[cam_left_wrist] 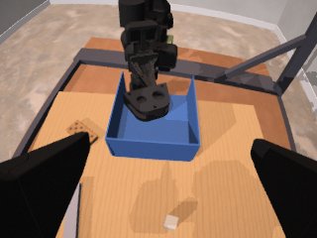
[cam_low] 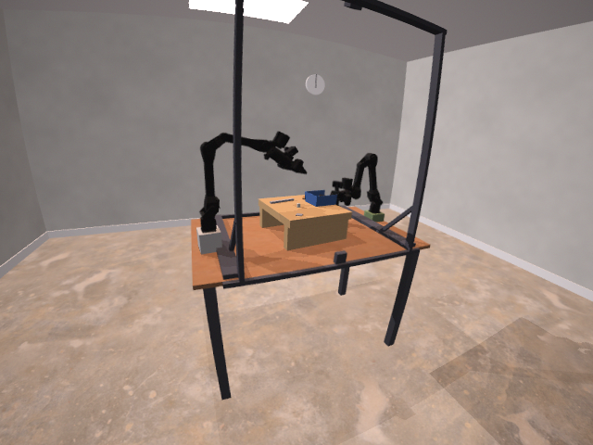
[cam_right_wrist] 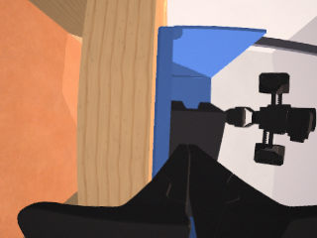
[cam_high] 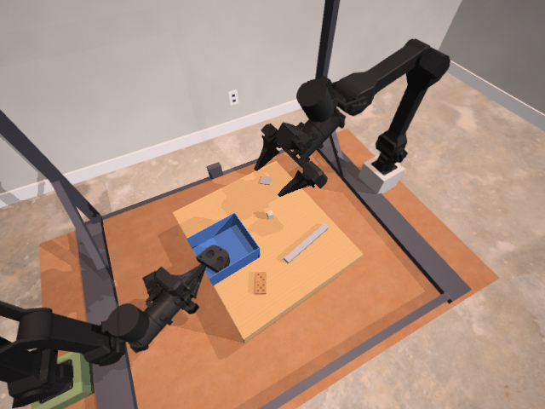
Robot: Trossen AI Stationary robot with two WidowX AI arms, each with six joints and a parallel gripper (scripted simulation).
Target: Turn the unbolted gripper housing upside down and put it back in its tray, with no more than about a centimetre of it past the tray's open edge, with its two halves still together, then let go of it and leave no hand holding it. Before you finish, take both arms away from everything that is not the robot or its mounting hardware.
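Right now my right hand is 6 cm to the right of the gripper housing. The rest, counted from my right hand: wooden platform (21 cm to the left, 8 cm below, 1 cm behind); then blue tray (12 cm to the left, 1 cm behind); then small cube (25 cm to the left, 4 cm behind, 1 cm below).
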